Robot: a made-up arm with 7 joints.
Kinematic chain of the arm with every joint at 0, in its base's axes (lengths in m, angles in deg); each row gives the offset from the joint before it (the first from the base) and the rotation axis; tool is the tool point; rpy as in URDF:
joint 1: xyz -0.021 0.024 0.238 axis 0 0.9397 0.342
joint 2: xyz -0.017 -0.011 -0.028 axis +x
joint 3: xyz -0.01 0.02 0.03 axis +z
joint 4: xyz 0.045 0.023 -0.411 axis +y
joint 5: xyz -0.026 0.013 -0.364 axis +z
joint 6: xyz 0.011 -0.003 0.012 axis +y
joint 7: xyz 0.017 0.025 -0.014 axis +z
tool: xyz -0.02 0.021 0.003 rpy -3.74 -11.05 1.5
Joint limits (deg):
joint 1: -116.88..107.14
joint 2: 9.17..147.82
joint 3: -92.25..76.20
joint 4: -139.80..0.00
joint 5: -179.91..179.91
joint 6: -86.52..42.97
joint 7: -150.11..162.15
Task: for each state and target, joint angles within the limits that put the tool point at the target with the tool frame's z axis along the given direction. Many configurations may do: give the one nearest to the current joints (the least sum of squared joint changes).
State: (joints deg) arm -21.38 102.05 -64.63 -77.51 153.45 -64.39 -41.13
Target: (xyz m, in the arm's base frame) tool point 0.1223 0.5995 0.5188 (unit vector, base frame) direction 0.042 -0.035 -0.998
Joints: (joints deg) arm -28.53 129.98 -53.32 -58.90 143.70 -78.47 -38.99
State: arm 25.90 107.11 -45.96 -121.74 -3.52 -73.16 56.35
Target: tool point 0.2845 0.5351 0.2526 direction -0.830 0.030 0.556
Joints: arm 10.59 119.28 -33.89 -76.98 11.42 -23.51 65.38
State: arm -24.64 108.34 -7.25 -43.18 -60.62 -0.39 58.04
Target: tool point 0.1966 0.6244 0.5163 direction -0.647 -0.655 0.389
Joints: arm -14.95 117.29 -26.95 -37.74 -64.11 -28.85 56.90
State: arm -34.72 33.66 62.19 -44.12 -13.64 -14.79 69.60
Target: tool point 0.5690 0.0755 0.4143 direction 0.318 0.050 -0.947
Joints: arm -70.84 10.51 21.33 -79.68 -19.96 -42.28 67.73
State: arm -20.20 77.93 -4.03 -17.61 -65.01 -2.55 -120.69
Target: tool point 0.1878 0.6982 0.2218 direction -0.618 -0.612 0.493
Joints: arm -23.86 82.70 2.98 -7.22 -57.37 -42.03 -97.87
